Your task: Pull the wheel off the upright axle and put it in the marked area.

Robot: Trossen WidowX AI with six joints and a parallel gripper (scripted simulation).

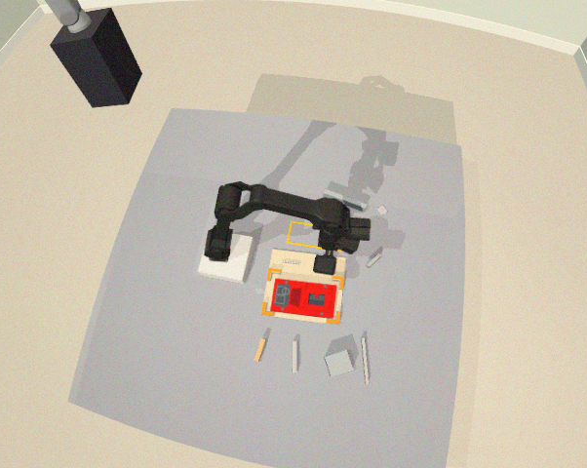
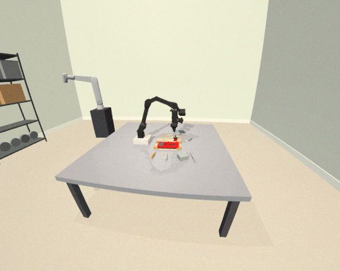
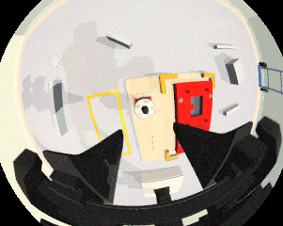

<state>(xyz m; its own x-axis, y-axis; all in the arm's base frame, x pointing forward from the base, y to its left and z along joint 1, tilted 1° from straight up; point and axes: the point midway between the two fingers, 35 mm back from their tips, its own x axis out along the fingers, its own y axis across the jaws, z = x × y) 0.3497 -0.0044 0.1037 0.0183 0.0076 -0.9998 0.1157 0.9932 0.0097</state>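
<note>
Right now the wheel is 10 mm ahead of my gripper tip and 70 mm below it. From my gripper tip the other things lie so: grey block: 60 mm ahead, 330 mm to the right, 90 mm below.
</note>
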